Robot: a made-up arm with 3 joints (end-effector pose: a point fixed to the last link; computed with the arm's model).
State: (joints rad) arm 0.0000 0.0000 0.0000
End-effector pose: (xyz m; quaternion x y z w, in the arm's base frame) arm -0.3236 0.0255 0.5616 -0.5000 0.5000 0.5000 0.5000
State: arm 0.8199 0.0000 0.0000
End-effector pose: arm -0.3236 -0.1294 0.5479 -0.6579 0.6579 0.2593 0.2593
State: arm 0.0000 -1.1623 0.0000
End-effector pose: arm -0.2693 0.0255 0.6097 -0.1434 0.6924 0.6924 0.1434
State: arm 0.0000 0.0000 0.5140
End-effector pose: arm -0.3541 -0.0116 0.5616 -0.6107 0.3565 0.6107 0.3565
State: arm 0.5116 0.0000 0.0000
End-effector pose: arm -0.3236 -0.0703 0.5379 -0.6102 0.6102 0.3572 0.3572
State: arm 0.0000 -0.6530 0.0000
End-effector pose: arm -0.3000 0.0255 0.5968 -0.3132 0.6339 0.6339 0.3132
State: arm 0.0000 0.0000 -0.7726
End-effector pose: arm -0.2544 0.0424 0.5616 -0.2748 0.6515 0.2748 0.6515
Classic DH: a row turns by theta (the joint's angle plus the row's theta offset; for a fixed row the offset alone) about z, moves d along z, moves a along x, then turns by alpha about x. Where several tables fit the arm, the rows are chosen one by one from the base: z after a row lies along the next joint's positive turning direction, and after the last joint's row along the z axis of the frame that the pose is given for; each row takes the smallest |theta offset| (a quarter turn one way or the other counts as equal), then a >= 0, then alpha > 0; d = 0 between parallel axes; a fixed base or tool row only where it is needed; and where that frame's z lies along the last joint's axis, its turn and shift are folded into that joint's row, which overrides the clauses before.
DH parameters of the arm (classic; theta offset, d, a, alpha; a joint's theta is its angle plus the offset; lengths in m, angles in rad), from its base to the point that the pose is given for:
base (fixed): -1.5708 0.733 0.0677 1.5708
joint 1: -1.5708 0.2598 0.1887 -1.5708
joint 2: -1.5708 -0.0166 0.0085 1.5708
joint 3: 0 0.0173 0.0553 1.5708
tool (fixed): -1.5708 0.0766 0 0

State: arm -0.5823 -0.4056 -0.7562
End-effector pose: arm -0.2495 0.1203 0.6481 -0.0638 0.6395 0.5370 0.5465
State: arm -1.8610 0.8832 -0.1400
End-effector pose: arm -0.3065 0.1129 0.8915 0.2010 -0.0253 0.3361 0.9198
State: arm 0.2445 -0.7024 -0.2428
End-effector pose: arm -0.2820 -0.0022 0.5649 -0.2977 0.7773 0.4678 0.2972
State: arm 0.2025 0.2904 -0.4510
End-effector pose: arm -0.2886 0.0037 0.5354 -0.4924 0.5356 0.2645 0.6330
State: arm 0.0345 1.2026 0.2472
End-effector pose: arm -0.3050 0.0007 0.4726 -0.7859 0.1150 0.1424 0.5907
